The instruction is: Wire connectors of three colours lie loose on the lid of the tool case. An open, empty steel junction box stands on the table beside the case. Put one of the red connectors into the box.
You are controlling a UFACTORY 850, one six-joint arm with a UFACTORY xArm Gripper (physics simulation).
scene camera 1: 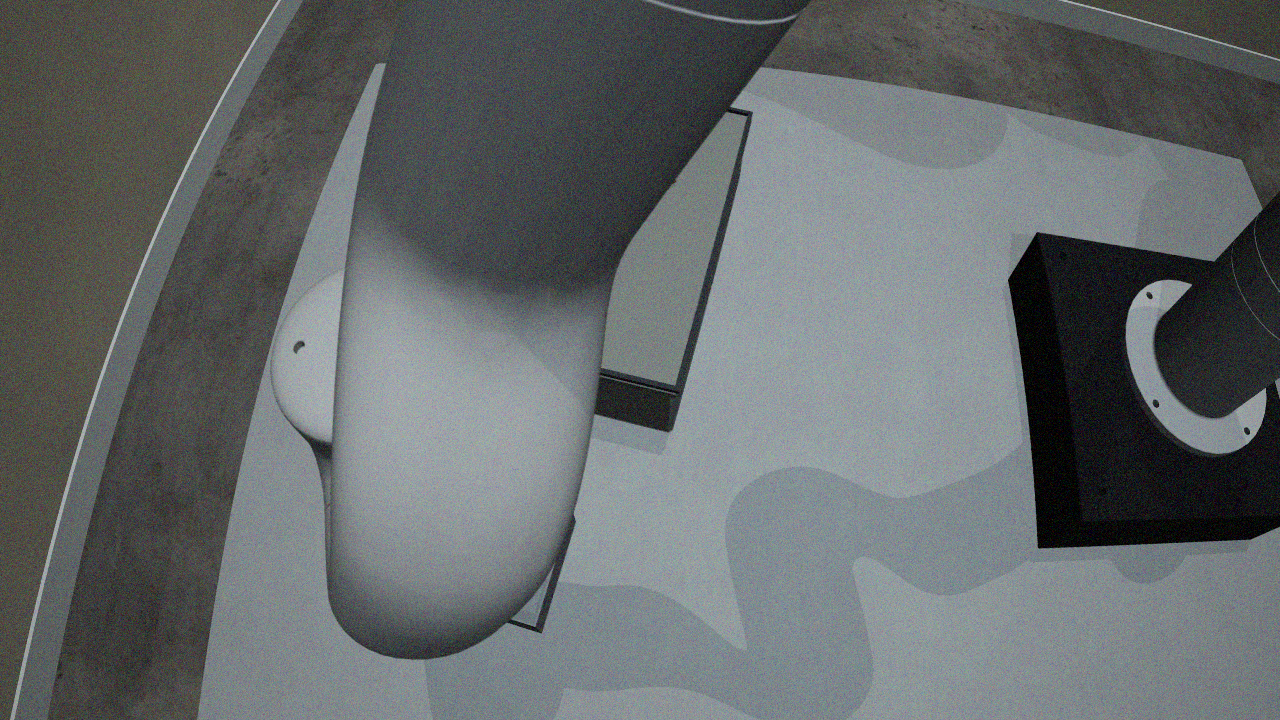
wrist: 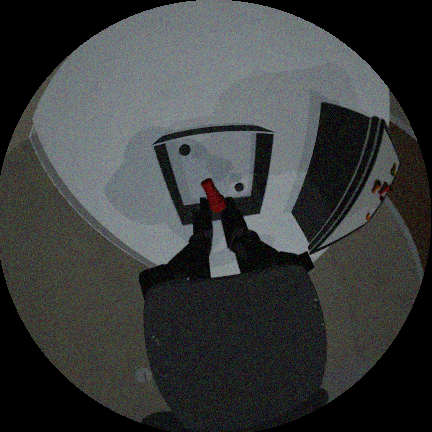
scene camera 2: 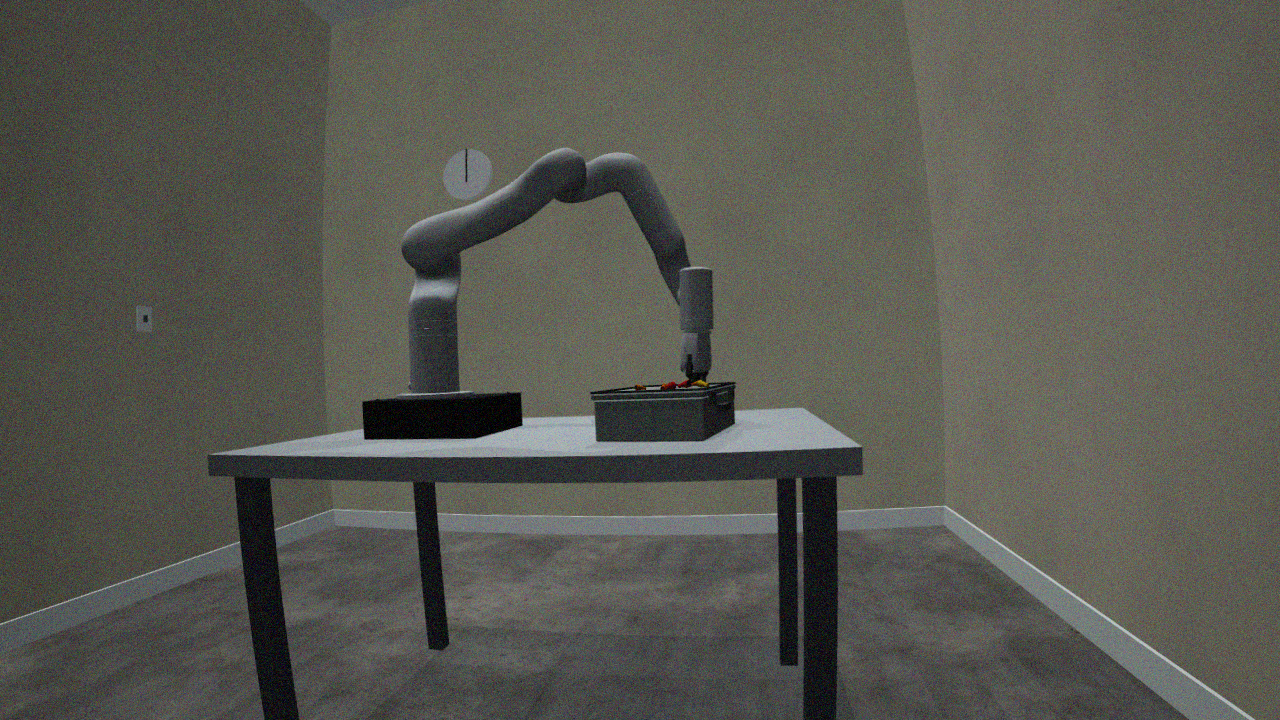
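My gripper (scene camera 2: 696, 373) (wrist: 214, 208) is shut on a red connector (wrist: 212, 192), whose narrow end points away from the fingers. In the wrist view the connector overlaps the near wall and floor of the open steel junction box (wrist: 262, 172) (scene camera 1: 542, 626); its exact height over the box is hard to tell. In scene camera 1 the arm hides the gripper and most of the box. The tool case (scene camera 2: 648, 419) (wrist: 335, 160) (scene camera 1: 635, 402) stands beside the box. On its lid lie red (scene camera 2: 668, 385) (wrist: 384, 189), orange (scene camera 2: 639, 387) (wrist: 376, 186) and yellow (scene camera 2: 701, 383) (wrist: 394, 169) connectors.
The arm's black base block (scene camera 1: 1056, 394) (scene camera 2: 438, 417) stands on the table (scene camera 1: 850, 358) (scene camera 2: 537, 465), away from the box. The tool case is the tall neighbour at the right in the wrist view. The box has two dark round holes in its floor.
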